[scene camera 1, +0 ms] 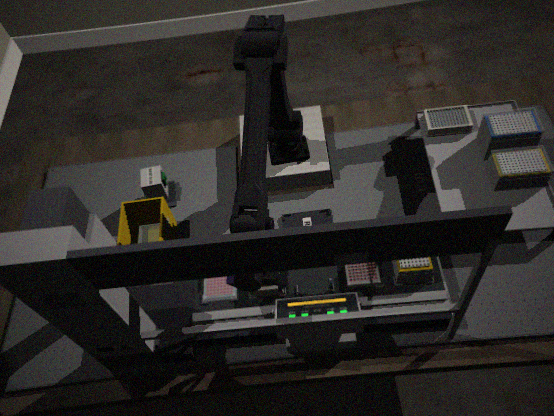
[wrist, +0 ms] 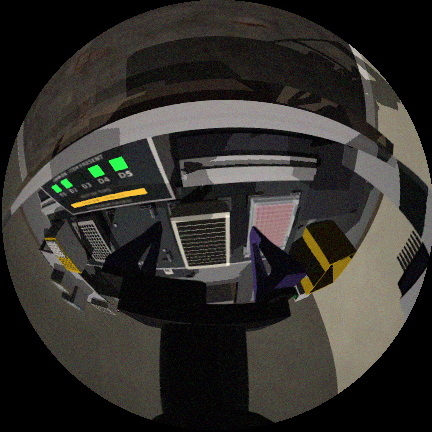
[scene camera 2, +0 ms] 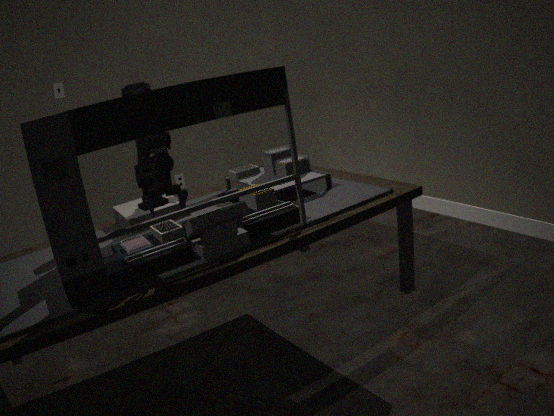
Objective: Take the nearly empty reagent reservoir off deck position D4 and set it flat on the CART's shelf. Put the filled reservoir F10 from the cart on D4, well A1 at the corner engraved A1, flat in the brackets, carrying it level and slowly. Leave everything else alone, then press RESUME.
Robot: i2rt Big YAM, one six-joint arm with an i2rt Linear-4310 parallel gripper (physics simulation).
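My gripper is open and empty above the deck. The reservoir at D4, dark inside with a cream rim, lies between the two fingers in the wrist view, below them; the arm and beam mostly hide it in scene camera 1. A cream-rimmed reservoir with a grey ribbed inside stands at the back left corner of the cart's shelf; its label is not readable. The status panel shows green squares, including D4 and D5, and an amber bar. The RESUME label is not readable.
A pink plate sits beside the D4 reservoir. A yellow bin and a white box with a green part stand left. Blue-rimmed and yellow-rimmed racks stand on the cart. A dark beam crosses over the deck.
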